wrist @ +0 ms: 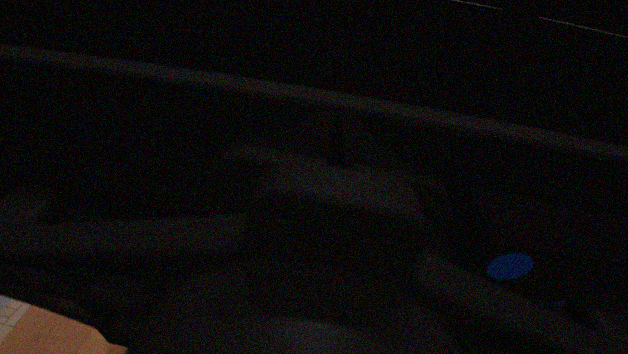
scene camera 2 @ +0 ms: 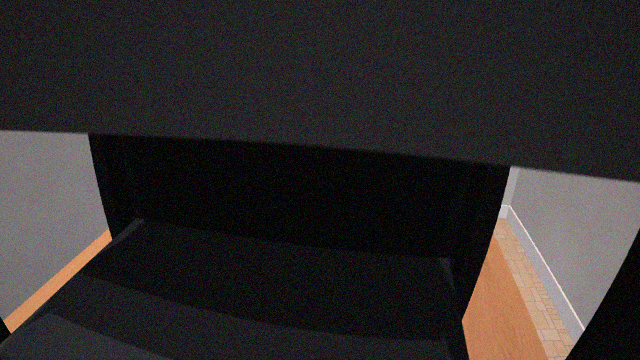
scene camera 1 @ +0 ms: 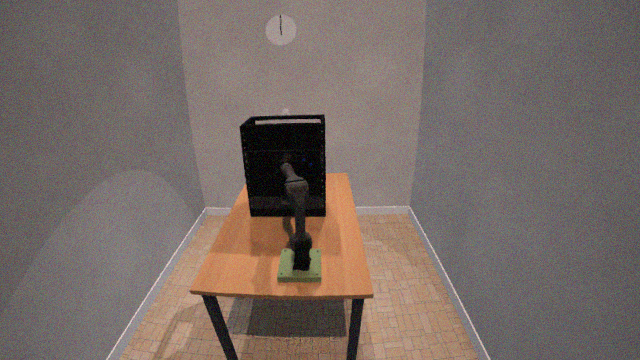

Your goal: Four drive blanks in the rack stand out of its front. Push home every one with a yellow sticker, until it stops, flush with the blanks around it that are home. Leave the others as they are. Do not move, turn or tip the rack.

Note:
In view: a black rack (scene camera 2: 267, 179).
The black rack shows as well in scene camera 1 (scene camera 1: 260, 143).

